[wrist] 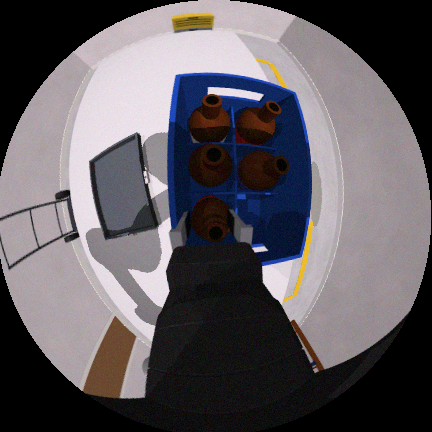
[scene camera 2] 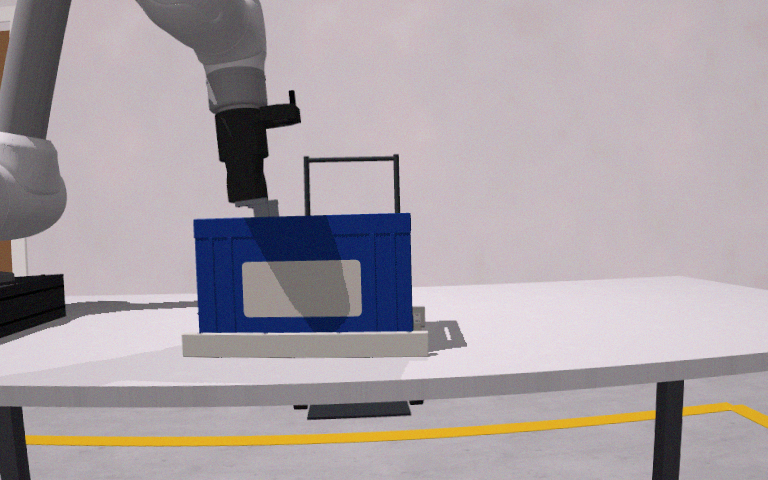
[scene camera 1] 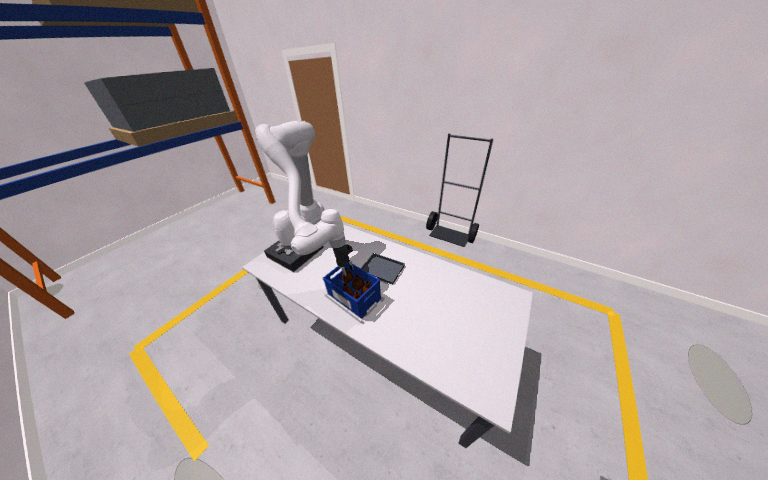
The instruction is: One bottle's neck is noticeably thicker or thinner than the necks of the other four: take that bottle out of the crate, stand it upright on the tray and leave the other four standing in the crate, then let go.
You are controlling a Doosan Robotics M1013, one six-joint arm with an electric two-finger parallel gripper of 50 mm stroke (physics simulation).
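Places are measured from the arm's base along level axes (x ahead, y left, z up), in millimetres.
Where they show: gripper, fingertip midpoint: [wrist: 208, 217] [scene camera 1: 348, 272].
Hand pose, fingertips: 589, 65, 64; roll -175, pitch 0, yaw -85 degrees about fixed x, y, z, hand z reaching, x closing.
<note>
After its pixels a point has its place, as x, y, z.
The blue crate [scene camera 1: 369, 301] {804, 27, 7} [scene camera 2: 385, 283] {780, -63, 15} [wrist: 300, 135] {723, -60, 92} holds five brown bottles in six compartments. In the wrist view, two bottles [wrist: 209, 125] {727, 70, 49} [wrist: 256, 126] {740, -6, 47} are in the far row, two [wrist: 210, 167] {655, 66, 70} [wrist: 260, 171] {661, -10, 52} in the middle row, and one bottle [wrist: 210, 215] {593, 63, 67} in the near left compartment; the near right one is empty. Several necks lean. I cannot tell surely which neck differs. My gripper [scene camera 1: 347, 271] {589, 65, 64} [wrist: 208, 217] {589, 65, 64} is open, its fingers on either side of the near left bottle's neck, not holding it. The crate wall hides its fingertips in scene camera 2. The tray [scene camera 1: 386, 267] {644, 339, -70} [wrist: 120, 187] {633, 302, -70} is bare.
The crate stands inside cream edging strips [scene camera 2: 305, 345] {681, -82, -59} on the white table [scene camera 1: 453, 316] {1187, 306, -75} [scene camera 2: 566, 322] {1038, 141, -75}, near its front edge. The tray lies beside the crate, on the side away from that edge. The robot's black base [scene camera 1: 287, 259] {117, -111, 1} [scene camera 2: 33, 305] {142, 69, -37} is at one end. A hand truck [scene camera 1: 449, 235] stands beyond the table.
</note>
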